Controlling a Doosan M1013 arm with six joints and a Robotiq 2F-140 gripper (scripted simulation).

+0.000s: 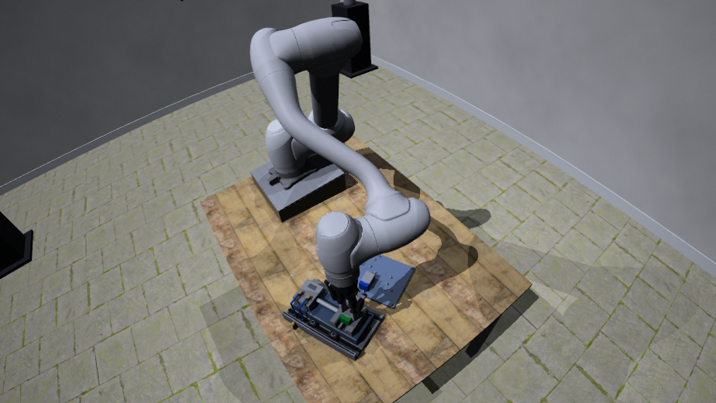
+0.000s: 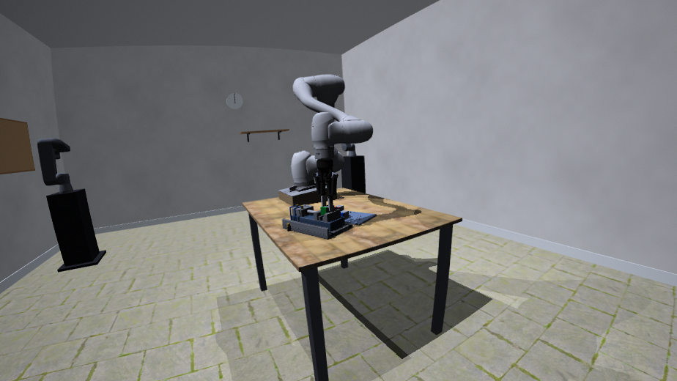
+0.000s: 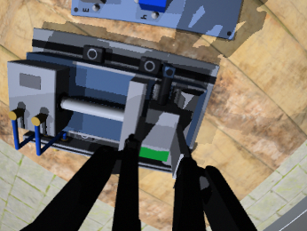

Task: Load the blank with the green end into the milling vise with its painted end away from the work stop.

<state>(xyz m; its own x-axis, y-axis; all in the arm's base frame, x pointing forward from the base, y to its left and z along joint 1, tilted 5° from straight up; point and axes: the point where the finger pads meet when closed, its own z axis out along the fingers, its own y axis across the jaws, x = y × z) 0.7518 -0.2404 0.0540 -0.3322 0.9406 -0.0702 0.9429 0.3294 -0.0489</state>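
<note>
My gripper is now 2 cm past the work stop rod, 4 cm to the right of it and 5 cm above it. Also, from my hand: blue-ended blank (10 cm behind, 15 cm to the left, 11 cm below); then hose block (16 cm behind, 6 cm to the right, 6 cm below); then moving jaw (3 cm behind, 1 cm to the right, 6 cm below).
</note>
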